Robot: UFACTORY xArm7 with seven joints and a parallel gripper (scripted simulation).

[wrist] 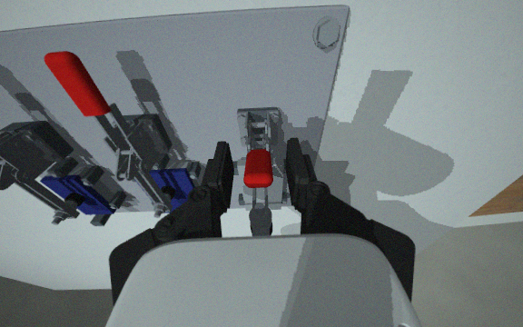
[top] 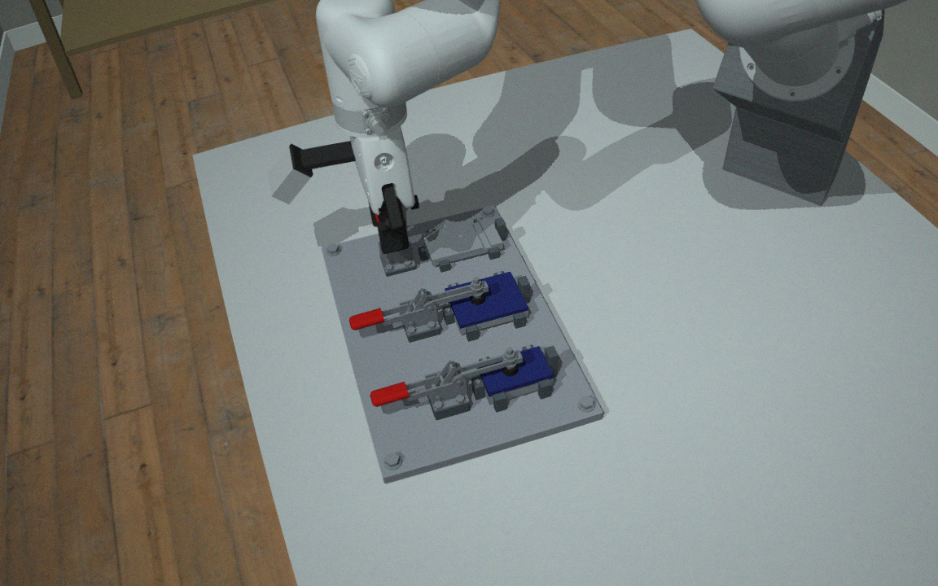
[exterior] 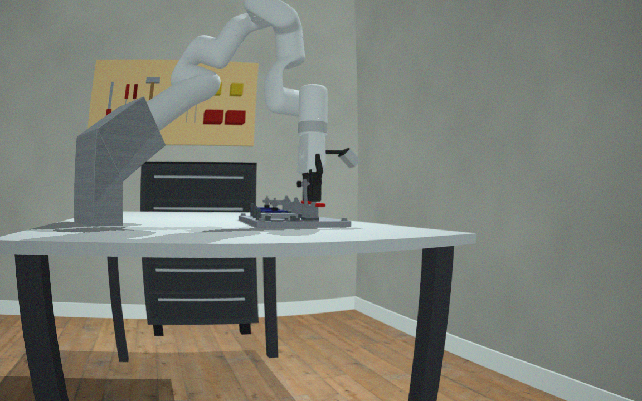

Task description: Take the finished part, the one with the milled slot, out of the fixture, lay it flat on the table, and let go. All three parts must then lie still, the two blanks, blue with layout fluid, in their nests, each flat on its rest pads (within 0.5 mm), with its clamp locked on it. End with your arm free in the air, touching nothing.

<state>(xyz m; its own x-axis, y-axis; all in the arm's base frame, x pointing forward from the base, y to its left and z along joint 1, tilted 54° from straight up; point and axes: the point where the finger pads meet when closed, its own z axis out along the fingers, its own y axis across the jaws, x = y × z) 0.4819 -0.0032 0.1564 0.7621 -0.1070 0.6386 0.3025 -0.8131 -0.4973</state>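
My hand is 1 cm past the toggle clamp and 2 cm above it. The rest, counted from my hand: grey finished part (9 cm behind, 4 cm to the right, 5 cm below); grey fixture plate (7 cm behind, 9 cm to the left, 7 cm below).
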